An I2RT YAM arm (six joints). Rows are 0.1 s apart.
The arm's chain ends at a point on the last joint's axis. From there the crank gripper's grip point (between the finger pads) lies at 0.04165 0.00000 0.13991 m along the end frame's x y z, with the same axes.
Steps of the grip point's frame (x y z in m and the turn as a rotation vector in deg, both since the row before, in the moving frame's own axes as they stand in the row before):
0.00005 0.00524 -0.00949 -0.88 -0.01 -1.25
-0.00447 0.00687 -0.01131 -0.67 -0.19 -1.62
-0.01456 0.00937 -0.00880 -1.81 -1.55 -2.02
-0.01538 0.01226 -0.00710 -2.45 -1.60 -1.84
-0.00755 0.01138 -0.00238 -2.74 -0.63 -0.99
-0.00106 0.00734 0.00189 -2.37 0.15 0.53
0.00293 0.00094 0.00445 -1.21 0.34 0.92
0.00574 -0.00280 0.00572 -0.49 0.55 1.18
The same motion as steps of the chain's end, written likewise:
0.00006 0.00400 -0.00949 -0.88 -0.01 -1.25
-0.00401 0.00640 -0.01144 -0.67 -0.19 -1.62
-0.01081 0.00634 -0.00983 -1.81 -1.55 -2.02
-0.01153 0.00753 -0.00811 -2.45 -1.60 -1.84
-0.00606 0.00539 -0.00269 -2.74 -0.63 -0.99
-0.00140 0.00117 0.00213 -2.37 0.15 0.53
0.00213 -0.00269 0.00474 -1.21 0.34 0.92
0.00442 -0.00487 0.00614 -0.49 0.55 1.18

